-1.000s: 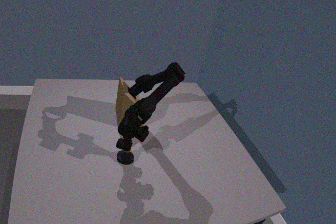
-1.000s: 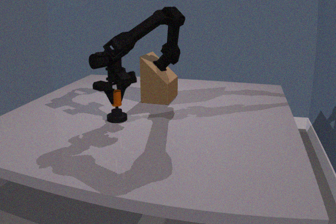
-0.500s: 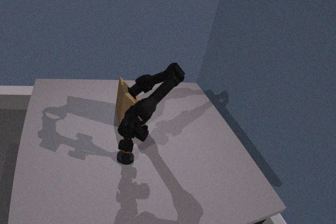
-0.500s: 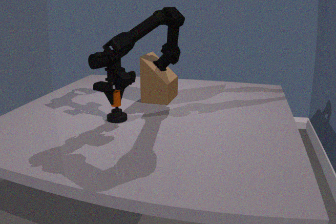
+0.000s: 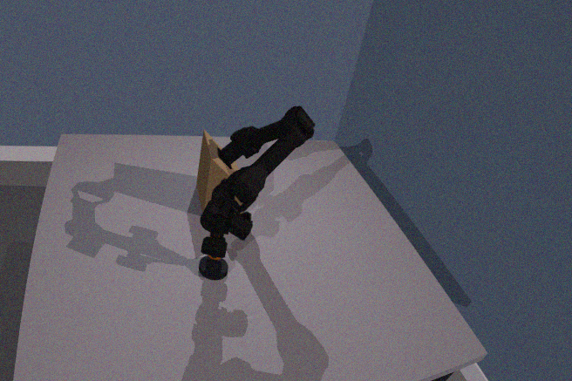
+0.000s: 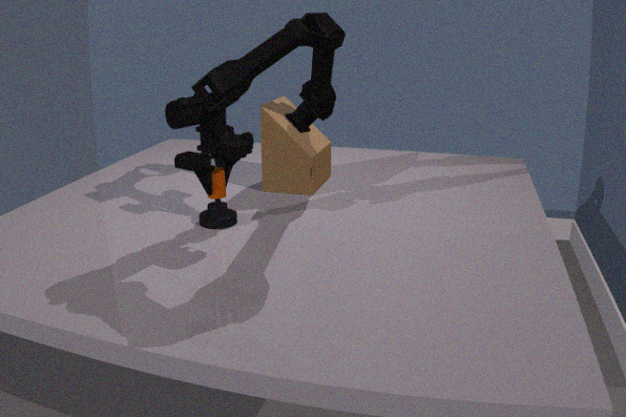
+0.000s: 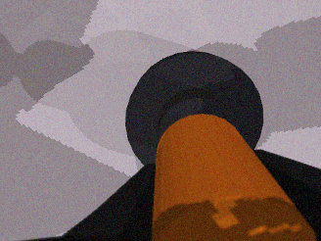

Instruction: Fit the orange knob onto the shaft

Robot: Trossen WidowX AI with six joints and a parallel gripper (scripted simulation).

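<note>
Now: the orange knob 2 cm above my gripper tip. Also, from my gripper tip: dark round pedestal (4 cm below).
</note>
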